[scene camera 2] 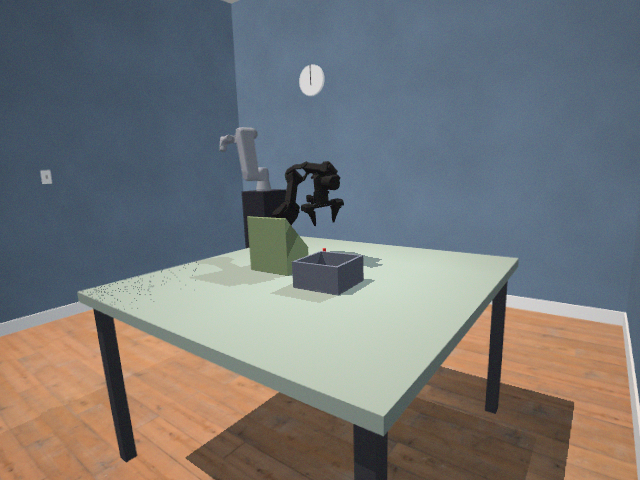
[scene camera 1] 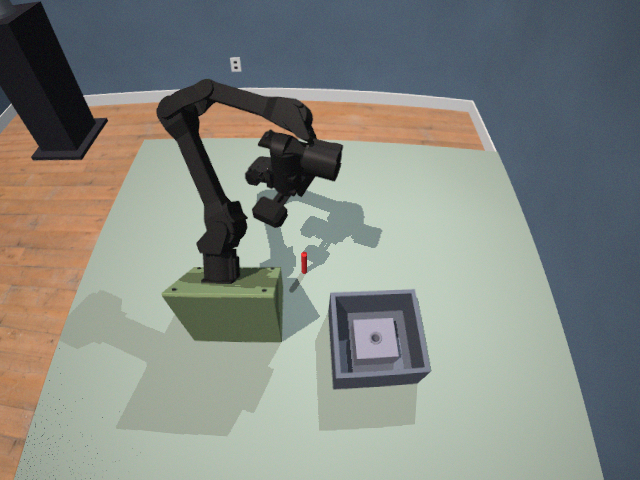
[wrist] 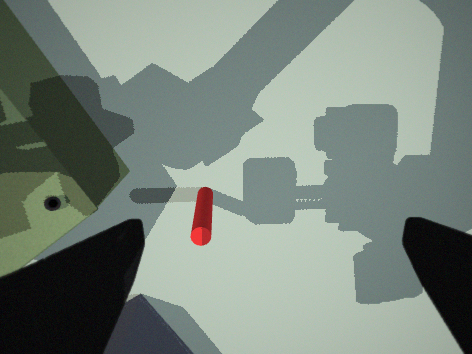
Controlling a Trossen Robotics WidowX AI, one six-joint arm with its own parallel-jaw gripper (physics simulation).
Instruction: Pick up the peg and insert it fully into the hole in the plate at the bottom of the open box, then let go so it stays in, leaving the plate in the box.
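Places are measured from the arm's base along level axes (x left, y back, z up), in millimetres.
Pixels of known places: gripper, fingertip midpoint: (scene camera 2: 324, 224) (scene camera 1: 290, 210) (wrist: 271, 230); arm's base, origin of the base link: (scene camera 2: 275, 231) (scene camera 1: 221, 279).
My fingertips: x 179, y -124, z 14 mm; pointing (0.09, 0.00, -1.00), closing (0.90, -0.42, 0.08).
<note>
Ahead of a thing's pixels: the offset from my fingertips to its top centre. "*": to the spot under its first point. Level surfaces: height alone.
The red peg {dx -51, dy -35, dz -97 mm} (scene camera 1: 303, 262) (scene camera 2: 324, 250) (wrist: 202, 215) stands upright on the table between the green base block and the box; in scene camera 2 its top shows above the box's far rim. My gripper (scene camera 2: 324, 223) (wrist: 271, 230) is open and empty, high above the table with its fingers pointing down. In the wrist view the peg appears between the two fingers, nearer the left one. The pale plate {dx -243, dy -204, dz -116 mm} (scene camera 1: 364, 350) lies inside the open grey box {dx -243, dy -204, dz -79 mm} (scene camera 1: 379, 376) (scene camera 2: 315, 277) (wrist: 145, 332), its round hole {* dx -235, dy -207, dz -137 mm} (scene camera 1: 375, 337) facing up and empty.
The arm stands on a green block (scene camera 1: 237, 317) (scene camera 2: 267, 245) (wrist: 75, 197), left of the peg in scene camera 1. The box walls rise around the plate. The pale green table {dz -177 mm} (scene camera 1: 465, 258) (scene camera 2: 413, 310) carries the arm's shadows. A dark pedestal (scene camera 1: 43, 77) stands on the floor beyond the table.
</note>
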